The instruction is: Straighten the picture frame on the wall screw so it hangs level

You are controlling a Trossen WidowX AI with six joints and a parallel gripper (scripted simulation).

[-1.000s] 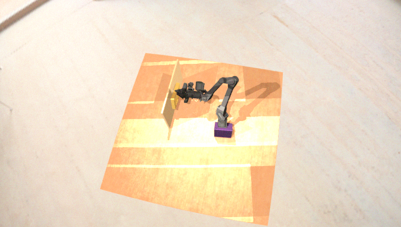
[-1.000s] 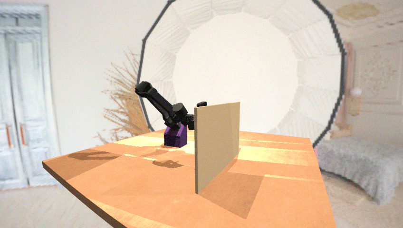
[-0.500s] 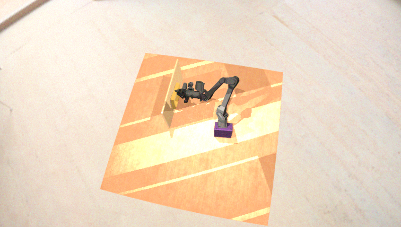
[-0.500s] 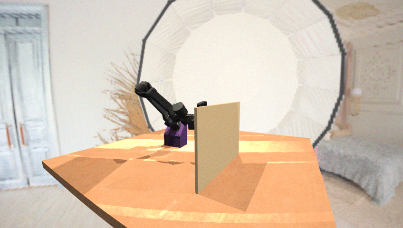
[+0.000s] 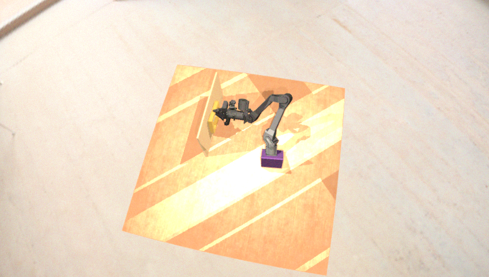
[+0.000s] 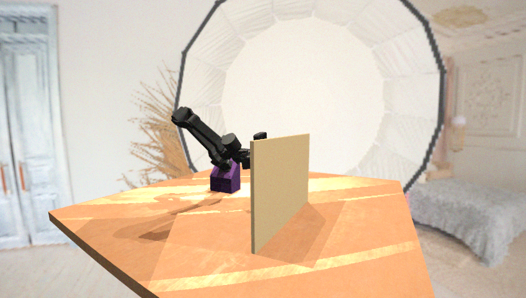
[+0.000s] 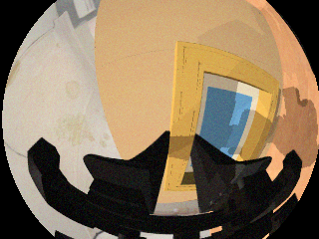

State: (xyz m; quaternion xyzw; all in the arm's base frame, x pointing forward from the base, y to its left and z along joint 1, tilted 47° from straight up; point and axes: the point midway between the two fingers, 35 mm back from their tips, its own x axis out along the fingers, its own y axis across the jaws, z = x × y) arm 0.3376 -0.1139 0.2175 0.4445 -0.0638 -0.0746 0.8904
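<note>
Now: gripper tip 50 mm above the picture frame and 10 mm to the right of it. Also, from my gripper tip: wall panel 70 mm below, 20 mm ahead, 10 mm to the right.
</note>
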